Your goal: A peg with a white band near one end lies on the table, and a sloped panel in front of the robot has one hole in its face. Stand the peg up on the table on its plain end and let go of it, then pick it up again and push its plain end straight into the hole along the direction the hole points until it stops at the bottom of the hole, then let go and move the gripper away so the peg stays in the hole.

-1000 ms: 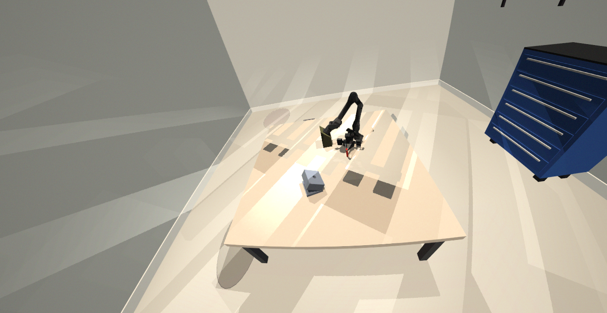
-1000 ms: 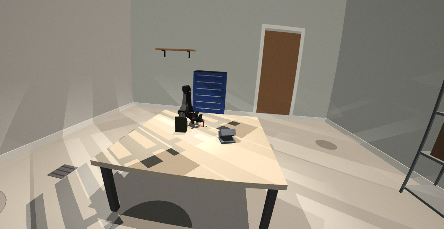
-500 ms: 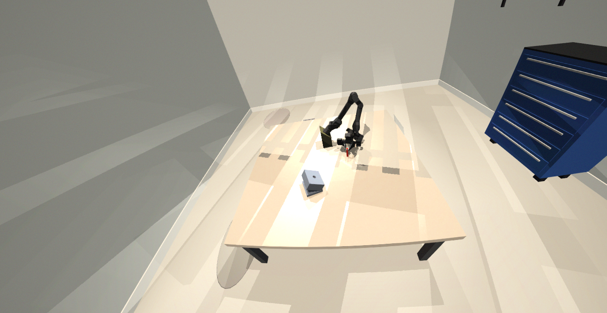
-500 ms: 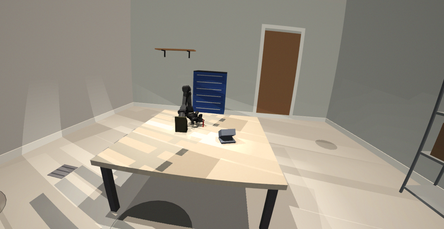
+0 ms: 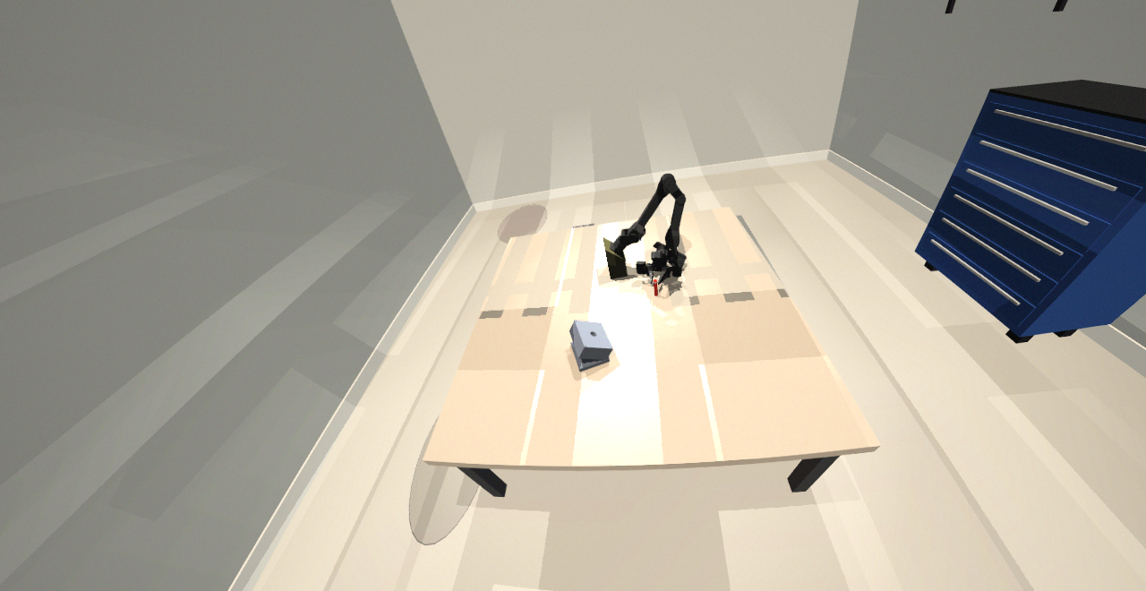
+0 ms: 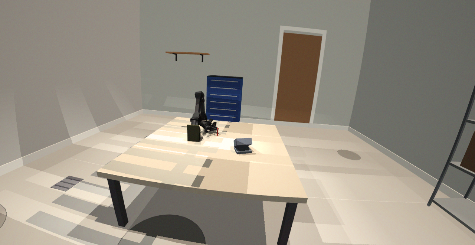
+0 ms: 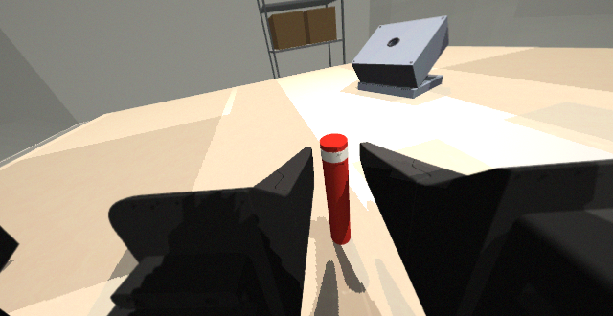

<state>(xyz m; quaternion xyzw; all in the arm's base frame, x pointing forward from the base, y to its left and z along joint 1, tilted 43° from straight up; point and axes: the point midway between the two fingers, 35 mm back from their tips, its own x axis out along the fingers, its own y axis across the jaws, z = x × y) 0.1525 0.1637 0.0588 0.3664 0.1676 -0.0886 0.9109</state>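
The red peg lies 10 mm behind my gripper tip and 10 mm below it. The rest, counted from my gripper tip: grey sloped panel (270 mm ahead, 240 mm to the right).
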